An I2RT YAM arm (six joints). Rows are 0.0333 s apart.
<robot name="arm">
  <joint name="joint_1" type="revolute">
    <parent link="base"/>
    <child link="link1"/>
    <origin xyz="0 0 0.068" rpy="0 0 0"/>
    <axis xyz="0 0 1"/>
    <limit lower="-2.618" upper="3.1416"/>
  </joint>
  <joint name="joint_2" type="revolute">
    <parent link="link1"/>
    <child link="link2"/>
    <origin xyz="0.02 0.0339 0.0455" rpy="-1.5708 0 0"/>
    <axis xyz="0 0 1"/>
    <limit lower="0" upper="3.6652"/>
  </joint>
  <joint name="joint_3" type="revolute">
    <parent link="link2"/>
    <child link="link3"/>
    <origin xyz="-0.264 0 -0.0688" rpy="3.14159 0 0"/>
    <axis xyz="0 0 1"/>
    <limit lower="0" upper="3.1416"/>
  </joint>
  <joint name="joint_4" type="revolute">
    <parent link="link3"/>
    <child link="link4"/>
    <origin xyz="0.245 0.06 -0.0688" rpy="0 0 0"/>
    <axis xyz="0 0 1"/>
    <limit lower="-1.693" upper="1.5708"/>
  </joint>
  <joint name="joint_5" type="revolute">
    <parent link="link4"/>
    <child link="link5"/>
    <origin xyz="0.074 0.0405 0.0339" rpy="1.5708 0 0"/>
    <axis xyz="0 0 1"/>
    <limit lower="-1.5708" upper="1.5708"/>
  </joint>
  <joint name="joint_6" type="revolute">
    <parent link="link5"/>
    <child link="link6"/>
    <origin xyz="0.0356 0 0.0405" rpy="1.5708 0 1.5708"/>
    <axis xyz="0 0 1"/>
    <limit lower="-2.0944" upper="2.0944"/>
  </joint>
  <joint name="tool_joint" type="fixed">
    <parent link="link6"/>
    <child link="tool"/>
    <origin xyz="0 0 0" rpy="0 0 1.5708"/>
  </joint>
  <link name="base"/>
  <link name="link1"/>
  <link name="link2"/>
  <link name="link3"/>
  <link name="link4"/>
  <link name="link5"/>
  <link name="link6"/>
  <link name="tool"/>
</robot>
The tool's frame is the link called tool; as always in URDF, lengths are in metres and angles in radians.
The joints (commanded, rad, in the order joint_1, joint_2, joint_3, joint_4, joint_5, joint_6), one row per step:
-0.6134 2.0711 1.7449 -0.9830 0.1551 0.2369
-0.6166 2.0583 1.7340 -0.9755 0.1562 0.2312
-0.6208 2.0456 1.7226 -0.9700 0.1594 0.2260
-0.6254 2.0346 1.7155 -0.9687 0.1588 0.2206
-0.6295 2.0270 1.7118 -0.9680 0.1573 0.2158
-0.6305 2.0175 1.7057 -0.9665 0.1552 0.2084
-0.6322 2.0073 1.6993 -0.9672 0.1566 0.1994
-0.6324 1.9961 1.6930 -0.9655 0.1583 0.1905
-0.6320 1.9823 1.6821 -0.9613 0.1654 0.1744
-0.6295 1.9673 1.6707 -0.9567 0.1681 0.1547
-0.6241 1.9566 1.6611 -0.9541 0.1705 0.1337
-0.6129 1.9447 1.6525 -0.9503 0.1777 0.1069
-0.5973 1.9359 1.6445 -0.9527 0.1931 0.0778
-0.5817 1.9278 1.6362 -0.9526 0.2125 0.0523
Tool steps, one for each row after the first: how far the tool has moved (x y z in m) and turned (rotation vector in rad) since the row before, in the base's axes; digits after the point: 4 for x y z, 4 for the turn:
-0.0024 0.0000 0.0024 -0.0070 -0.0055 0.0019
-0.0029 -0.0002 0.0021 -0.0071 -0.0023 -0.0001
-0.0027 -0.0004 0.0024 -0.0033 -0.0030 0.0007
-0.0020 -0.0006 0.0020 -0.0022 -0.0032 0.0009
-0.0016 0.0007 0.0021 -0.0023 -0.0030 0.0066
-0.0021 0.0006 0.0022 -0.0042 0.0009 0.0064
-0.0016 0.0010 0.0027 -0.0065 -0.0017 0.0077
-0.0021 0.0014 0.0025 -0.0120 0.0032 0.0134
-0.0017 0.0024 0.0028 -0.0098 0.0011 0.0201
-0.0005 0.0030 0.0015 -0.0072 0.0050 0.0243
0.0008 0.0047 0.0023 -0.0138 0.0068 0.0339
0.0014 0.0060 0.0011 -0.0156 0.0193 0.0377
0.0015 0.0057 0.0008 -0.0190 0.0190 0.0330

